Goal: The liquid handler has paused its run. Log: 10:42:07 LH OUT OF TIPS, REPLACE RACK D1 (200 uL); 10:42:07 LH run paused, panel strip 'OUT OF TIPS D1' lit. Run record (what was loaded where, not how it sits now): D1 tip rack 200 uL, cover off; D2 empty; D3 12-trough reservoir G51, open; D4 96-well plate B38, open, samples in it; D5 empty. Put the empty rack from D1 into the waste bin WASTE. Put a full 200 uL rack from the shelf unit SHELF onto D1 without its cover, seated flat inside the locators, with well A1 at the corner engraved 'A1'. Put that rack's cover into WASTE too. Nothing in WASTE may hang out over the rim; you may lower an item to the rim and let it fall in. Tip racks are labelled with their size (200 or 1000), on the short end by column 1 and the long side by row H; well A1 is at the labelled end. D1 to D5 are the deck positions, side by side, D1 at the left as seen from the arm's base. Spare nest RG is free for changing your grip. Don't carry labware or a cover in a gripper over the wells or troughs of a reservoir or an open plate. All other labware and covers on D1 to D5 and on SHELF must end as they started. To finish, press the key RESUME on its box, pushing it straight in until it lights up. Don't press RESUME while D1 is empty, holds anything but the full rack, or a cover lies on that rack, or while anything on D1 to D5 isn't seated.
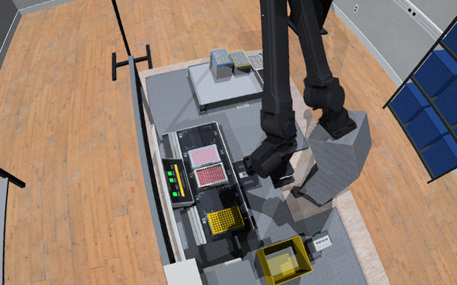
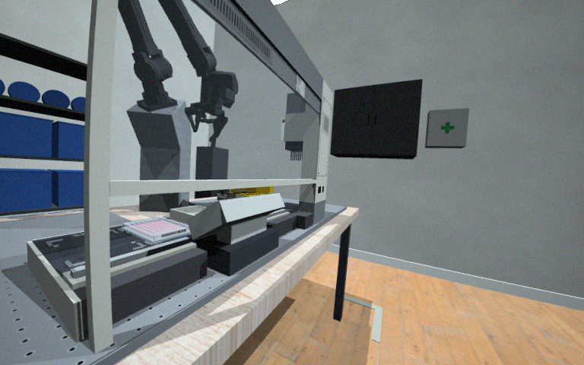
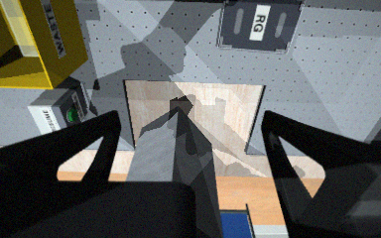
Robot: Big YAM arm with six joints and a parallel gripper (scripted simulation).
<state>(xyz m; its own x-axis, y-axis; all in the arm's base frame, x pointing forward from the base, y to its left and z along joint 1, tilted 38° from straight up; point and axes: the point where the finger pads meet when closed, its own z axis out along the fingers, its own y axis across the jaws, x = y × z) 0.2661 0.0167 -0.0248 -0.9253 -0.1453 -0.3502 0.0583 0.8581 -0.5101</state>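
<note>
My gripper is now 23 cm above the yellow tip rack, 18 cm short of it and 5 cm to the right of it. Round my hand: spare nest: 31 cm below, 13 cm to the right, 1 cm behind; resume box: 27 cm to the left, 25 cm below, 14 cm behind; frame bar: 34 cm ahead, 15 cm below, 13 cm to the right.
</note>
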